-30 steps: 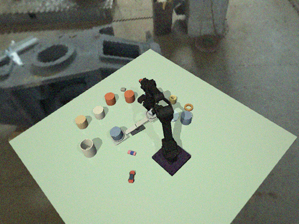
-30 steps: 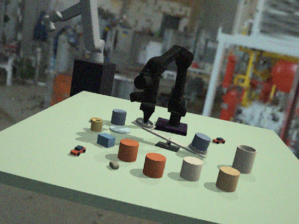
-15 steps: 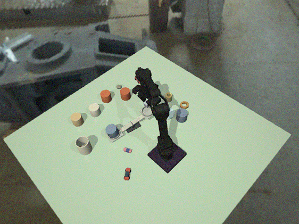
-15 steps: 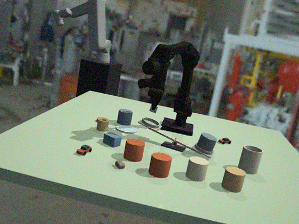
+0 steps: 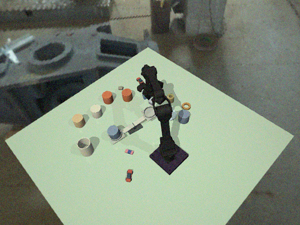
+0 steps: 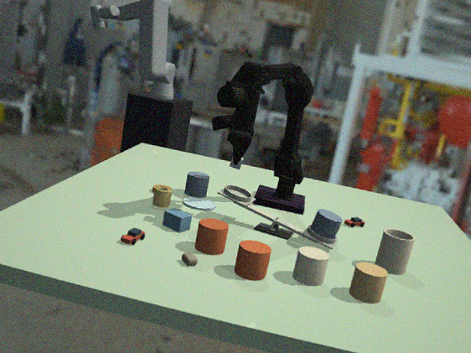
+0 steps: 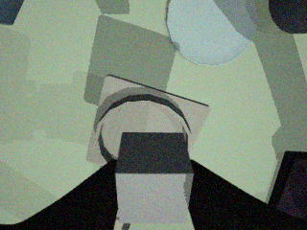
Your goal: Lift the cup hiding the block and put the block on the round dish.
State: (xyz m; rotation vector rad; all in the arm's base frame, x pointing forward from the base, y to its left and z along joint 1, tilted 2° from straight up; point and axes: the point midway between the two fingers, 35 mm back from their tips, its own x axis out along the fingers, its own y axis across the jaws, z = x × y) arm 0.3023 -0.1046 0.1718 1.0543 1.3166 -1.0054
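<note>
My gripper tip is 16 cm above the round dish, 10 cm to the left of it and 5 cm past it. Round my gripper tip: pebble 36 cm ahead, 15 cm below, 4 cm to the left; then blue box 18 cm ahead, 14 cm below, 8 cm to the right; then grey block right at my gripper tip.
</note>
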